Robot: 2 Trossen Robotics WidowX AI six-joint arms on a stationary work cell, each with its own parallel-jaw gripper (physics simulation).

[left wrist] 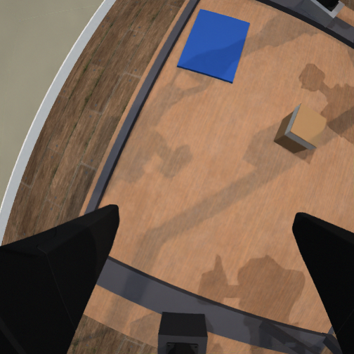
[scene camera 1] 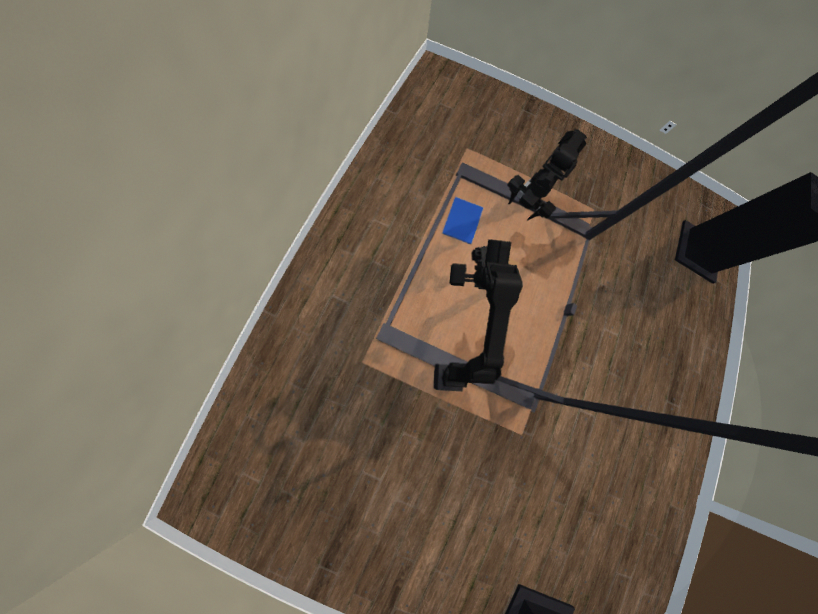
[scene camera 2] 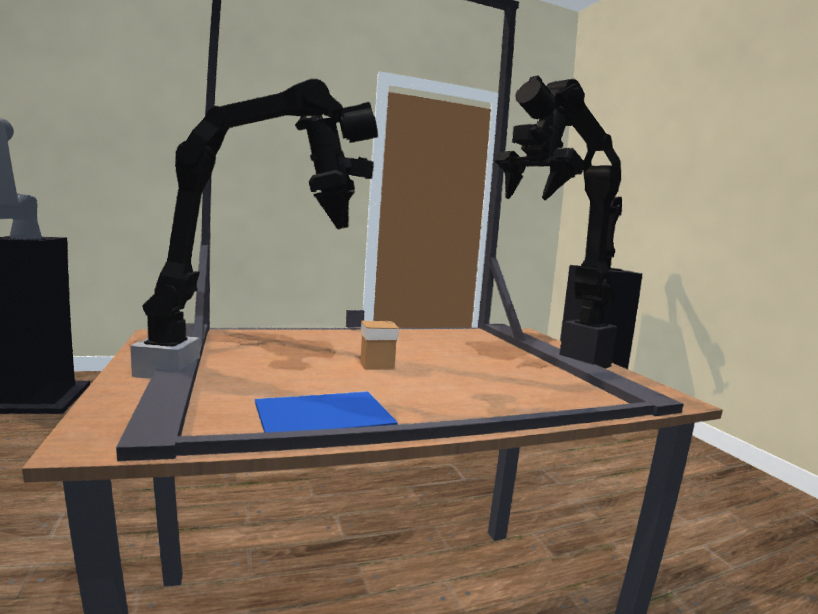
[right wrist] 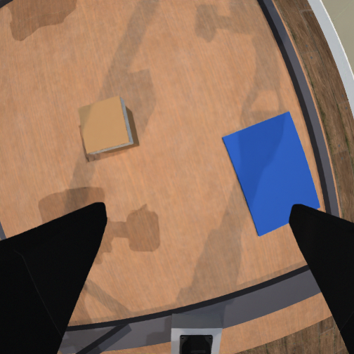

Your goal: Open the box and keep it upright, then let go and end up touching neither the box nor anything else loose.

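Note:
A small brown box stands upright on the table. Its tan lid lies flat on top, above a pale band, and looks closed. The box does not show in scene camera 1. My left gripper is open and empty, high above the table at the right of scene camera 2 and well apart from the box. My right gripper is open and empty, high above the table; in scene camera 2 it appears up and left of the box.
A flat blue mat lies near one table edge, apart from the box. A dark frame runs around the wooden table top, with tall posts at the back.

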